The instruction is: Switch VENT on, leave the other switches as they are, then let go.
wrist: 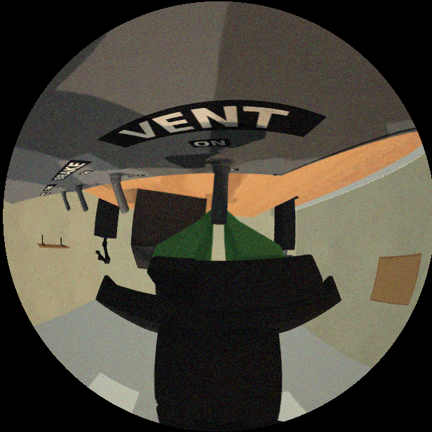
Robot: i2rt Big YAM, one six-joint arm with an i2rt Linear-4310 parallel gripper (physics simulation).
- my gripper: 218, 215
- grey switch panel: 211, 94
